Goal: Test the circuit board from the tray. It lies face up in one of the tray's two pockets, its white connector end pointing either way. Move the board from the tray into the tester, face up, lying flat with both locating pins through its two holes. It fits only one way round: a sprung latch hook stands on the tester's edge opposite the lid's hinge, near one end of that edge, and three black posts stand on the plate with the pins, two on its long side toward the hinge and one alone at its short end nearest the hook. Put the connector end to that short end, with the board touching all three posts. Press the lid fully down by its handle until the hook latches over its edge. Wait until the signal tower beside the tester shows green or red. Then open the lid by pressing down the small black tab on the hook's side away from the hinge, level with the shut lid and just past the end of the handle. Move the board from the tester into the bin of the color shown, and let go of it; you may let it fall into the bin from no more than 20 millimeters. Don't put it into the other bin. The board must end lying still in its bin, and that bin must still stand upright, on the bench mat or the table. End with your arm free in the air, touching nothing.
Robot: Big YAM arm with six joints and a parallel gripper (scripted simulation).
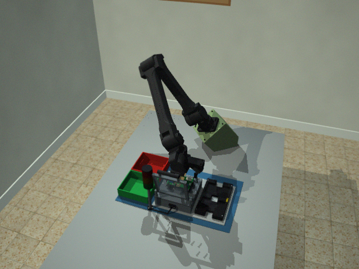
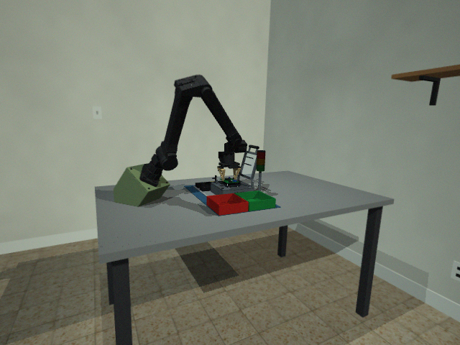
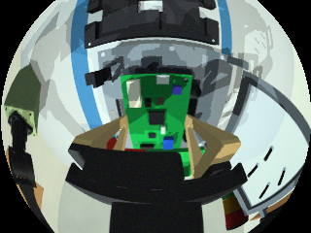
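My gripper is now right at the green circuit board. The rest, counted from my hand: tester plate 10 mm ahead, 10 mm to the left, 20 mm below; latch hook 60 mm behind, 60 mm to the left; clear lid 130 mm ahead, 90 mm above.
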